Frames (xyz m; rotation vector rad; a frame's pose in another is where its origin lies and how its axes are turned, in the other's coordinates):
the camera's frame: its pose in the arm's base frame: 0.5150 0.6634 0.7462 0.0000 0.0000 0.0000
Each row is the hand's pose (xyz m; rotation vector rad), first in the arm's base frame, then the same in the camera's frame.
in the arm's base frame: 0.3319 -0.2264 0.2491 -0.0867 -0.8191 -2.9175
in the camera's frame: -0.1831 -0.8898 -0.4971 -0.0867 -0.8191 -2.9175
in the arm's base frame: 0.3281 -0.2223 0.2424 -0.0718 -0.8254 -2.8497
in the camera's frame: -0.1869 -0.8857 -0.5038 -0.0718 -0.8254 -2.8497
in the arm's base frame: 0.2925 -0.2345 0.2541 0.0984 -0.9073 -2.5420
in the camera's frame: -0.2225 -0.8979 -0.4921 0.0984 -0.9073 -2.5420
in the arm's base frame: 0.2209 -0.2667 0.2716 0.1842 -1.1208 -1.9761
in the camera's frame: -0.2941 -0.9301 -0.4746 0.1842 -1.1208 -1.9761
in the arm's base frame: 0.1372 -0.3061 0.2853 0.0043 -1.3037 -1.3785
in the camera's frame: -0.3778 -0.9695 -0.4609 0.0043 -1.3037 -1.3785
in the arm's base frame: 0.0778 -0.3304 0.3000 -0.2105 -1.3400 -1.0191
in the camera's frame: -0.4372 -0.9938 -0.4462 -0.2105 -1.3400 -1.0191
